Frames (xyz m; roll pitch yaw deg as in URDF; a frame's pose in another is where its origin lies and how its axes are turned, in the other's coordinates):
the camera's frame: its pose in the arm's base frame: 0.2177 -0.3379 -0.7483 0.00 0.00 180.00
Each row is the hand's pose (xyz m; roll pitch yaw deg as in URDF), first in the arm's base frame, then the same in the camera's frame.
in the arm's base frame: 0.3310 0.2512 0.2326 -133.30 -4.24 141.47
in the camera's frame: -0.1133 -0.5891 0.9809 -133.30 -4.24 -38.53
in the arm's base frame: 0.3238 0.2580 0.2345 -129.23 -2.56 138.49
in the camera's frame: -0.1061 -0.5959 0.9828 -129.23 -2.56 -41.51
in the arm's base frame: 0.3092 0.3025 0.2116 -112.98 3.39 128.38
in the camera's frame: -0.0915 -0.6404 0.9599 -112.98 3.39 -51.62
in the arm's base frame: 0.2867 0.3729 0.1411 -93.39 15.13 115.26
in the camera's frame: -0.0690 -0.7108 0.8894 -93.39 15.13 -64.74
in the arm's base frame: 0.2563 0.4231 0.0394 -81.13 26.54 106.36
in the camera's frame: -0.0386 -0.7610 0.7877 -81.13 26.54 -73.64
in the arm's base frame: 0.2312 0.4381 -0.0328 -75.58 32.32 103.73
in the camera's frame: -0.0135 -0.7760 0.7155 -75.58 32.32 -76.27
